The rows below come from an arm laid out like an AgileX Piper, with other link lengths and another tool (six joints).
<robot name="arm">
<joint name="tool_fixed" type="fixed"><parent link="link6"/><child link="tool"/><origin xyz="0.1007 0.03 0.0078" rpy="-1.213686 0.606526 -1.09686"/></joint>
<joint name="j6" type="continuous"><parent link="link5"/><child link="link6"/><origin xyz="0.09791 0 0.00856" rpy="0 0 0"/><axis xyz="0.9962 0 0.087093"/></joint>
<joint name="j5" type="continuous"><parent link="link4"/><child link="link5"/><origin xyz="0 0 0" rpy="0 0 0"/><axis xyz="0 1 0"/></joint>
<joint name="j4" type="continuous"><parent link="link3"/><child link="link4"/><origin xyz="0.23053 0 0.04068" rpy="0 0 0"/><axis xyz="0.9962 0 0.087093"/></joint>
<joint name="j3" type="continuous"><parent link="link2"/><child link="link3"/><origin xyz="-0.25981 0 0.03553" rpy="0 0 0"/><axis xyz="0 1 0"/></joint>
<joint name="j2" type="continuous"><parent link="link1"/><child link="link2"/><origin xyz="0 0 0" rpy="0 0 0"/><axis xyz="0 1 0"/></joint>
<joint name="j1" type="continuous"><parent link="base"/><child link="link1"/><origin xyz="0 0 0.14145" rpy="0 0 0"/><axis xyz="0 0 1"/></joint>
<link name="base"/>
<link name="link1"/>
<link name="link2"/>
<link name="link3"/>
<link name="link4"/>
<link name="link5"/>
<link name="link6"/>
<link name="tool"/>
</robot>
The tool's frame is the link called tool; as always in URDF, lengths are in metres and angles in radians. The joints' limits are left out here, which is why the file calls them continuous.
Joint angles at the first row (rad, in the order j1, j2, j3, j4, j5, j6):
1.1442, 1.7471, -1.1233, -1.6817, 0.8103, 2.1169
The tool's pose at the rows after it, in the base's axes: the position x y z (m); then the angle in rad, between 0 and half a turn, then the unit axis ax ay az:
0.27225 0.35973 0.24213 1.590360 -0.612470 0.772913 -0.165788
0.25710 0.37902 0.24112 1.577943 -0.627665 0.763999 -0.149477
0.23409 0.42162 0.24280 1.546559 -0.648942 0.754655 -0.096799
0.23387 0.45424 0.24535 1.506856 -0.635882 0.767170 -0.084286
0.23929 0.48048 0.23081 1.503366 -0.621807 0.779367 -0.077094
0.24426 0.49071 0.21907 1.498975 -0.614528 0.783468 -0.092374
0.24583 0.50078 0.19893 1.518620 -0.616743 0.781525 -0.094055
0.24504 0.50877 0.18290 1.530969 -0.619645 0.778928 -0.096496
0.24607 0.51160 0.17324 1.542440 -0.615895 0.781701 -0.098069
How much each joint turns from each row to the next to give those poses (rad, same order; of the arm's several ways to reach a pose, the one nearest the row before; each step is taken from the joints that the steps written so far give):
0.1134, 0.0252, -0.0102, -0.0067, 0.1699, 0.0000
0.0519, 0.0337, -0.0372, 0.0046, 0.0162, -0.0001
0.0678, 0.0821, -0.1168, 0.0024, -0.0147, 0.0032
0.0186, 0.1140, -0.1621, 0.0075, 0.0185, 0.0000
0.0000, 0.1228, -0.1423, 0.0190, 0.0017, 0.0000
0.0000, 0.0739, -0.0727, 0.0019, 0.0242, 0.0000
0.0000, 0.0673, -0.0499, 0.0091, -0.0036, 0.0000
0.0049, 0.0547, -0.0411, 0.0054, 0.0026, 0.0000
0.0000, 0.0298, -0.0237, 0.0117, 0.0019, 0.0000

